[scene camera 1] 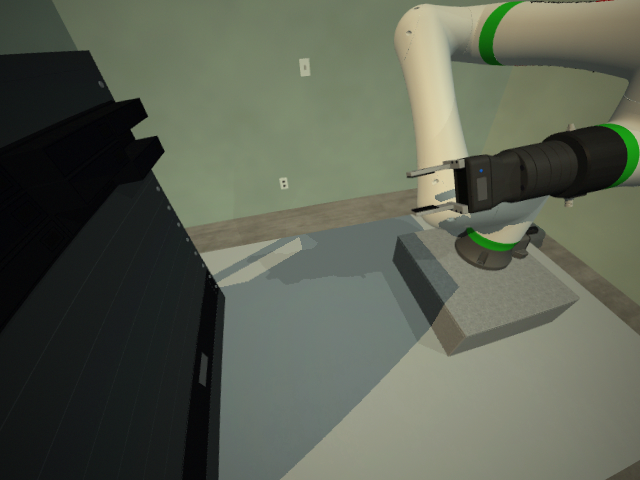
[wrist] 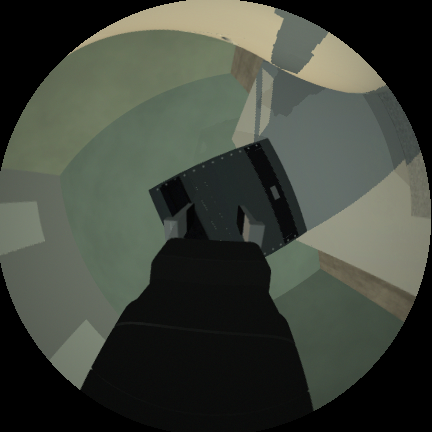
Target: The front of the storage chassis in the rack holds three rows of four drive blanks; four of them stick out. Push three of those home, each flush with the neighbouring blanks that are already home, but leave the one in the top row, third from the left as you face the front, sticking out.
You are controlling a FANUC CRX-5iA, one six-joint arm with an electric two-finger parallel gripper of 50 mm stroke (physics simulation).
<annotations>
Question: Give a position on a rack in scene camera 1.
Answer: At 119,323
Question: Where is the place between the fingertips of the gripper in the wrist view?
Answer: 215,212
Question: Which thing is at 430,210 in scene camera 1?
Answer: The gripper.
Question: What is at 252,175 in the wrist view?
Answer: A rack.
</annotations>
